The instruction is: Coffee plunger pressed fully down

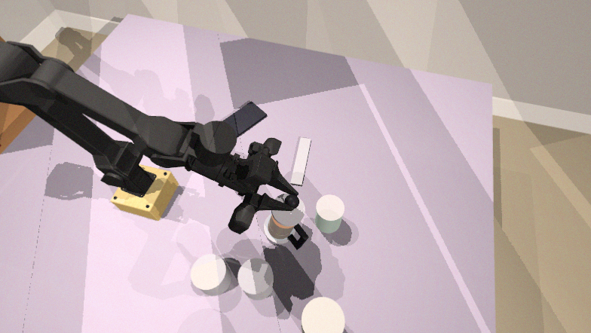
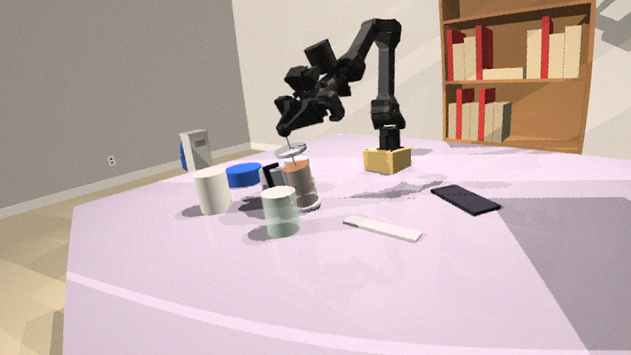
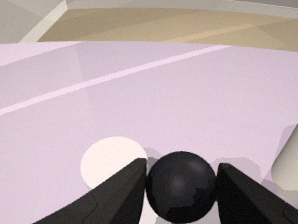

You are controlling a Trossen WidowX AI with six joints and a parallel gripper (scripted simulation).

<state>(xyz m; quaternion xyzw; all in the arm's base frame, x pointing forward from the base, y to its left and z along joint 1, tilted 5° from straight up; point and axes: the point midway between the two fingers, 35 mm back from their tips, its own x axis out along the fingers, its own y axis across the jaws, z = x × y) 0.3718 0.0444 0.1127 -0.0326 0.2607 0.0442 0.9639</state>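
My gripper tip is now 1 cm past the glass coffee press, 1 cm to the left of it and 9 cm above it. The rest, counted from my gripper tip: blue lid: 2 cm behind, 32 cm to the right, 16 cm below; then pale green cup: 6 cm ahead, 6 cm to the left, 14 cm below; then white bar: 7 cm behind, 20 cm to the left, 18 cm below.
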